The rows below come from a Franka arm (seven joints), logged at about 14 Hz.
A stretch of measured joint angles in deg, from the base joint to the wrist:
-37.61, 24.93, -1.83, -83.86, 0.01, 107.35, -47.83
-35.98, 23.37, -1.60, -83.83, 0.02, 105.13, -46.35
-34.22, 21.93, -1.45, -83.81, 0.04, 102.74, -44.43
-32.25, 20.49, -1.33, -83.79, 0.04, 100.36, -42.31
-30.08, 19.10, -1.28, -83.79, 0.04, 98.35, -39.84
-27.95, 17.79, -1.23, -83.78, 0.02, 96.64, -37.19
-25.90, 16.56, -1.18, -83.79, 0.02, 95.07, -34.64
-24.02, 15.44, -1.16, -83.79, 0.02, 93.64, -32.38
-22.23, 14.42, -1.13, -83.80, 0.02, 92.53, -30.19
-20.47, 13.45, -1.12, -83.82, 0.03, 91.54, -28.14
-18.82, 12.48, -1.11, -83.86, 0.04, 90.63, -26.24
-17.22, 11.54, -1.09, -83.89, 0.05, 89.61, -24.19
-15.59, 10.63, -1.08, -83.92, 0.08, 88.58, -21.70
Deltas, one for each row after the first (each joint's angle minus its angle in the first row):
1.63, -1.56, 0.23, 0.03, 0.01, -2.22, 1.48
3.39, -3.00, 0.38, 0.05, 0.03, -4.61, 3.40
5.36, -4.44, 0.50, 0.07, 0.03, -6.99, 5.52
7.53, -5.83, 0.55, 0.07, 0.03, -9.00, 7.99
9.66, -7.14, 0.60, 0.08, 0.01, -10.71, 10.64
11.71, -8.37, 0.65, 0.07, 0.01, -12.28, 13.19
13.59, -9.49, 0.67, 0.07, 0.01, -13.71, 15.45
15.38, -10.51, 0.70, 0.06, 0.01, -14.82, 17.64
17.14, -11.48, 0.71, 0.04, 0.02, -15.81, 19.69
18.79, -12.45, 0.72, 0.00, 0.03, -16.72, 21.59
20.39, -13.39, 0.74, -0.03, 0.04, -17.74, 23.64
22.02, -14.30, 0.75, -0.06, 0.07, -18.77, 26.13

